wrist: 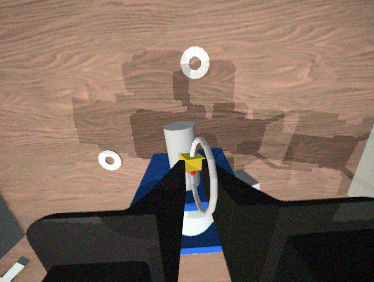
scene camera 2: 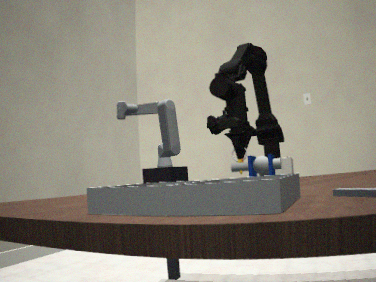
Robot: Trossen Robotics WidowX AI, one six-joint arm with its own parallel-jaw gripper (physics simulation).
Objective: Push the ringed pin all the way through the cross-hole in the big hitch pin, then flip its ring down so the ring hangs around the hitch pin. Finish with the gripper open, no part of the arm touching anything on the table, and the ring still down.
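Frame: origin at the arm's base, x up, y right, z ahead, level; metres.
Where they show: gripper, between the fingertips: (wrist: 193, 165) (scene camera 2: 240, 159).
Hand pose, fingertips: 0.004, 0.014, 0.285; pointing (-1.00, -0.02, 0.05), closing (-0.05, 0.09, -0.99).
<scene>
After its pixels a point has its place, as x, y, z.
The big hitch pin is a grey-white cylinder (scene camera 2: 260, 163) {-0.013, -0.050, 0.307} (wrist: 177, 140) {-0.005, 0.029, 0.298} lying level in a blue holder (scene camera 2: 251, 166) {-0.019, -0.032, 0.330} (wrist: 151, 172) {-0.038, -0.023, 0.325}. The ringed pin has a yellow head (scene camera 2: 240, 160) {0.000, 0.011, 0.293} (wrist: 191, 162) {0.006, 0.017, 0.287} above the hitch pin's free end, and its yellow tip (scene camera 2: 241, 172) {-0.033, 0.008, 0.302} shows below that end. Its pale ring (wrist: 214, 175) {0.038, 0.030, 0.278} stands up from the head, beside and partly in front of the right finger. My gripper (scene camera 2: 240, 157) {0.004, 0.014, 0.285} (wrist: 193, 165) {0.004, 0.014, 0.285} is tilted and shut on the ringed pin at its head. The fingers hide the shaft and cross-hole in the wrist view.
A pale block (scene camera 2: 287, 166) (wrist: 246, 179) is at the holder's far side. A grey tray (scene camera 2: 185, 201) {-0.063, -0.095, 0.775} stands at the front of the table (scene camera 2: 55, 210) {-0.082, 0.189, 0.773}, with a second, grey arm (scene camera 2: 170, 127) behind it. White washers (wrist: 184, 62) {-0.079, 0.087, 0.298} (wrist: 102, 159) {-0.079, -0.036, 0.401} lie on the wood.
</scene>
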